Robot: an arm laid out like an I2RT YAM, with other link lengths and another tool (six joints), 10 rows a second.
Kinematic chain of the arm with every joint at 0, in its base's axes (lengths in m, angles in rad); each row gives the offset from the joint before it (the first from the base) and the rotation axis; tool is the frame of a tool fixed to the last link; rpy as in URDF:
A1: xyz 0 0 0.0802 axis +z
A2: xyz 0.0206 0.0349 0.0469 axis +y
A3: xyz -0.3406 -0.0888 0 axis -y
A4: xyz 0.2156 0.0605 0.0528 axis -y
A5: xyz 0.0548 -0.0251 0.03 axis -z
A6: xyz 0.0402 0 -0.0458 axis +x
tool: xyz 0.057 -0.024 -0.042 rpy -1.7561 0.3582 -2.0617
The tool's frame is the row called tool.
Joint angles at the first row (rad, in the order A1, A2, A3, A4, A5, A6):
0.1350 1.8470 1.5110 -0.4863 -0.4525 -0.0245
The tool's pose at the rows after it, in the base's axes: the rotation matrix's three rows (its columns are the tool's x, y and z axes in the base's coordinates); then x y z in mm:
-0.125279 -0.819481 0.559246; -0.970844 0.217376 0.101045; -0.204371 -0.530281 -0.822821; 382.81 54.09 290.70
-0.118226 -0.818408 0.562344; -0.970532 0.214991 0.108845; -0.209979 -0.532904 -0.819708; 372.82 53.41 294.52
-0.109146 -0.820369 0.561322; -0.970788 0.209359 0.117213; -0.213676 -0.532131 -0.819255; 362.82 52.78 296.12
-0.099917 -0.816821 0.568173; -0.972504 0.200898 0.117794; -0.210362 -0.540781 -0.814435; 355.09 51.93 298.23
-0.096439 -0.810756 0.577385; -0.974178 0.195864 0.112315; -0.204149 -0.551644 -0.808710; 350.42 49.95 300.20
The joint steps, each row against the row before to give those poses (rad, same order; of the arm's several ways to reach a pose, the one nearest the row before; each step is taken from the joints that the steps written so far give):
0.0016 -0.0399 -0.0230 0.0000 -0.0015 -0.0046
-0.0001 -0.0321 -0.0276 0.0000 -0.0077 -0.0016
0.0000 -0.0292 -0.0306 0.0000 -0.0092 -0.0046
0.0015 -0.0261 -0.0246 0.0031 0.0000 -0.0092
-0.0014 -0.0185 -0.0154 0.0031 0.0046 -0.0092

